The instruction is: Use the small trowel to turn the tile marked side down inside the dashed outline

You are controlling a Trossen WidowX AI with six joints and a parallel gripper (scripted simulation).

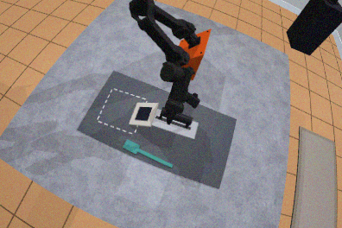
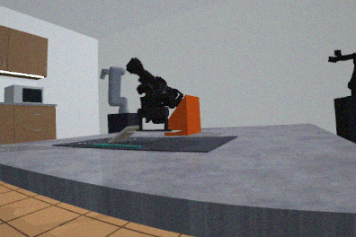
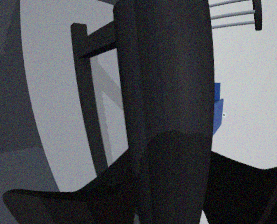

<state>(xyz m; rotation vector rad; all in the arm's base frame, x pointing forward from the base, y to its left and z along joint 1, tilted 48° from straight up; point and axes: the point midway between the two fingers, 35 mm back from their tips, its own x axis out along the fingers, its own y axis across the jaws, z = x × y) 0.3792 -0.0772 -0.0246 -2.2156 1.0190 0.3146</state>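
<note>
My gripper tip is now 4 cm past the tile, 11 cm to the left of it and 5 cm above it. The rest, counted from my gripper tip: teal trowel (12 cm ahead, 7 cm to the right, 8 cm below).
</note>
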